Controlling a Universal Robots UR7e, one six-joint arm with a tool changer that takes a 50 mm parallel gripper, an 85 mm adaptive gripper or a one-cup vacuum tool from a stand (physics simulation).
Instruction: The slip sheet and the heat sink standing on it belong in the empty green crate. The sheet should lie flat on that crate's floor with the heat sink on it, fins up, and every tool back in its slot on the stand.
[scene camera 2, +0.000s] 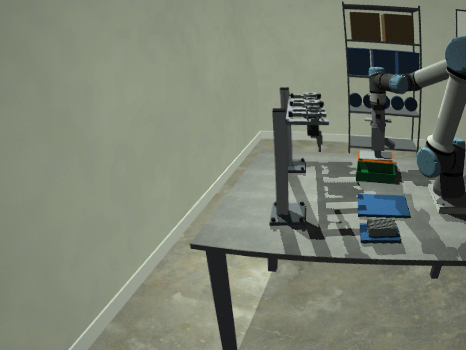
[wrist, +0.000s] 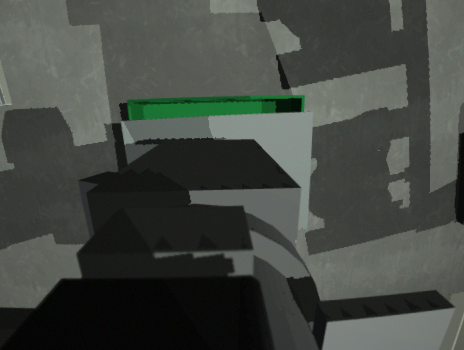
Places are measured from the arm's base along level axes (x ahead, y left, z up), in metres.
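Pixels of known places: arm's base, origin of the base link: (scene camera 2: 448, 191).
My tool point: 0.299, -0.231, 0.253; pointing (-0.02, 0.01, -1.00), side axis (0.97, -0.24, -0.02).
Note:
For each thing: its top centre in the pictures, then the offset to it from my tool point, as dx, dy, dz. "pt": a spot on its surface instead.
- one-cup vacuum tool, middle of its top: (scene camera 2: 380, 115) -0.011, +0.005, +0.005
- light grey slip sheet, middle of its top: (wrist: 221, 180) (scene camera 2: 375, 154) +0.005, +0.001, -0.175
- green crate, middle of its top: (wrist: 220, 219) (scene camera 2: 375, 162) -0.013, -0.064, -0.234
- grey heat sink, middle of its top: (scene camera 2: 382, 223) +0.084, +0.487, -0.237
- orange crate, surface spot: (scene camera 2: 391, 160) pt -0.056, +0.065, -0.177
- blue panel, middle of its top: (scene camera 2: 383, 204) +0.034, +0.295, -0.267
- dark fingered tool, middle of its top: (scene camera 2: 312, 99) +0.301, +0.110, +0.088
My gripper, a one-cup vacuum tool (scene camera 2: 378, 153) (wrist: 207, 167), points down and holds the light grey slip sheet (scene camera 2: 367, 156) (wrist: 262, 127) flat from above. The sheet hangs over the green crate (scene camera 2: 376, 176) (wrist: 215, 98); in the wrist view it covers most of the crate, and a strip of its inside shows past the sheet's far edge. The cup's contact with the sheet is hidden behind the tool body. The grey heat sink (scene camera 2: 382, 228) stands on a small blue base (scene camera 2: 380, 240) near the table's front, its ridged side up.
An orange crate (scene camera 2: 391, 161) stands right behind the green one, partly hidden. A blue panel (scene camera 2: 383, 205) lies between the green crate and the heat sink. The tool stand (scene camera 2: 281, 165) rises at the left, with a dark fingered tool (scene camera 2: 313, 131) hanging from it.

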